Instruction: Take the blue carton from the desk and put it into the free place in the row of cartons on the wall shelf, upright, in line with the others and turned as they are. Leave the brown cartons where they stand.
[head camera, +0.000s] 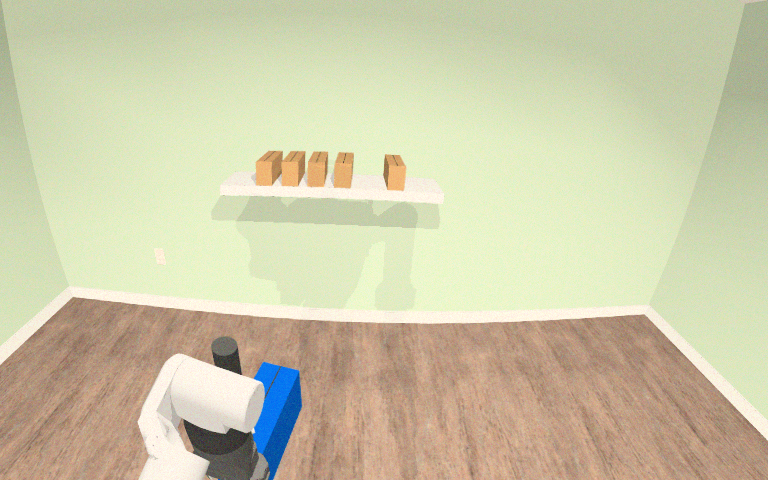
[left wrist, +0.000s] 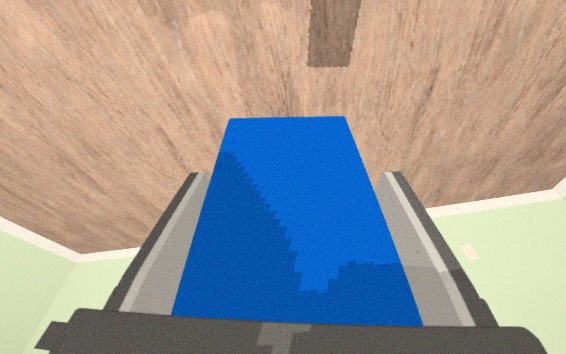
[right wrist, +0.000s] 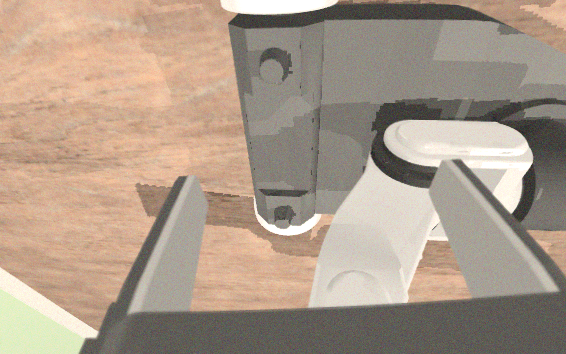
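Note:
The blue carton (head camera: 283, 407) (left wrist: 295, 200) is between the fingers of my left gripper (left wrist: 292, 185), which is shut on it. In the head camera it shows at the bottom left, above the floor, partly hidden by my left arm. The wall shelf (head camera: 339, 193) is on the far wall, well beyond the carton. Brown cartons stand upright on it in a row: several at the left, the last of them this one (head camera: 343, 170), then a wide gap, then one brown carton (head camera: 395, 172) at the right. My right gripper (right wrist: 317, 183) is open, with nothing between its fingers.
The wooden floor (head camera: 453, 396) reaches to the green wall (head camera: 538, 226) with a white skirting board (head camera: 481, 317). A wall socket (head camera: 160, 256) is low at the left. In the right wrist view the robot's dark base (right wrist: 400, 60) and white body parts (right wrist: 370, 235) show close to the fingers.

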